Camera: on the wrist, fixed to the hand. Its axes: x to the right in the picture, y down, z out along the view.
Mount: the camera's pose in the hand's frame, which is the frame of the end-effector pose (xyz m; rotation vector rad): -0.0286 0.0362 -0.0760 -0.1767 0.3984 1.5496
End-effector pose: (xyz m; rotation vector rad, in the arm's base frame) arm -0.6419 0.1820 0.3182 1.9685 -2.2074 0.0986
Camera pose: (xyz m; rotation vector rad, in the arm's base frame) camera -0.6678 0.2272 0.3902 -0.1912 -2.6507 0.4015
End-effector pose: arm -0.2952 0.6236 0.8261 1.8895 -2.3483 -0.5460
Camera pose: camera -0.3008 0.6403 0.9132 -0.1970 -2.4449 -0.1223
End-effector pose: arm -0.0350 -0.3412 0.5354 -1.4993 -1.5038 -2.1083
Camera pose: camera -0.0468 -0.4293 0.5361 -1.3382 0.1587 -1.3137
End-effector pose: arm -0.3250 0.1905 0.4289 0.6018 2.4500 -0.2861
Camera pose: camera -0.3248 0.2373 0.5045 2.2959 1.5747 0.7091
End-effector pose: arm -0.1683 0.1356 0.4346 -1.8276 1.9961 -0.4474
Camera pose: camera -0.2351 0.1652 0.4852 0.1657 2.9968 -0.1010
